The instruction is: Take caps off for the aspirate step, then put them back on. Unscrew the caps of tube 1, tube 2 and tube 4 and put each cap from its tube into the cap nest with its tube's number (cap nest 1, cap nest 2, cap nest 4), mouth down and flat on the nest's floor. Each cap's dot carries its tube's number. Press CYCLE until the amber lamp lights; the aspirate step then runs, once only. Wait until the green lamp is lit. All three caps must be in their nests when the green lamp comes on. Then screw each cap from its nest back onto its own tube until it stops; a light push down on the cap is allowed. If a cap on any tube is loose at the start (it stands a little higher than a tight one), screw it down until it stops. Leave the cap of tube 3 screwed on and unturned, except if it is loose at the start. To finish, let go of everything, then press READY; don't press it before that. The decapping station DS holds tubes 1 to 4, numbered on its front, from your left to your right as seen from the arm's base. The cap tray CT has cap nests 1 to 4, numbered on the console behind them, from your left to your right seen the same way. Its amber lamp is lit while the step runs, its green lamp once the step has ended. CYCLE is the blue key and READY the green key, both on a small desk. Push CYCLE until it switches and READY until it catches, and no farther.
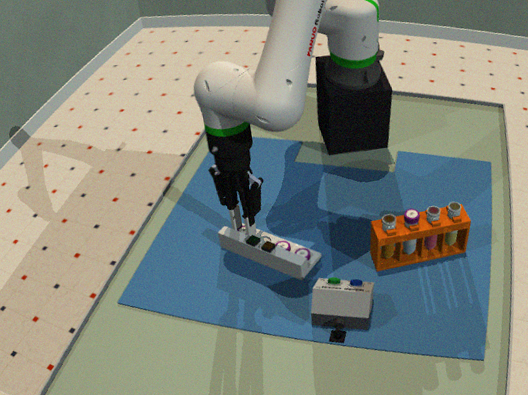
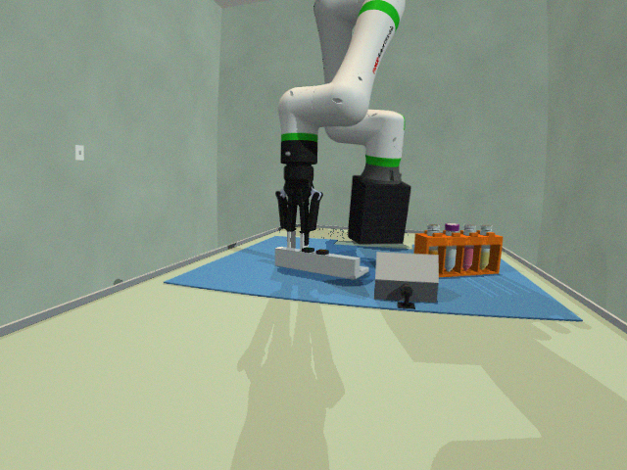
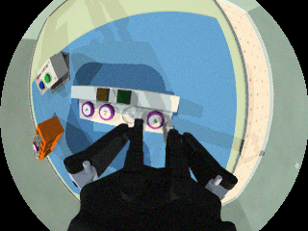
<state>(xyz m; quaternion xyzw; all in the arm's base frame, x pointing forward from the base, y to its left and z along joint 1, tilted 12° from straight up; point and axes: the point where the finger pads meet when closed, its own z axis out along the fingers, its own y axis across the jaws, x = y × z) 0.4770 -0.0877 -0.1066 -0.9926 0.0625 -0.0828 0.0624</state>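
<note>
Right now my hand is 100 mm short of the blue key, 320 mm to the right of it and 20 mm below it. From my hand the other things lie so: green key 110 mm ahead, 270 mm to the left, 20 mm above; small grey desk 120 mm ahead, 300 mm to the left.
</note>
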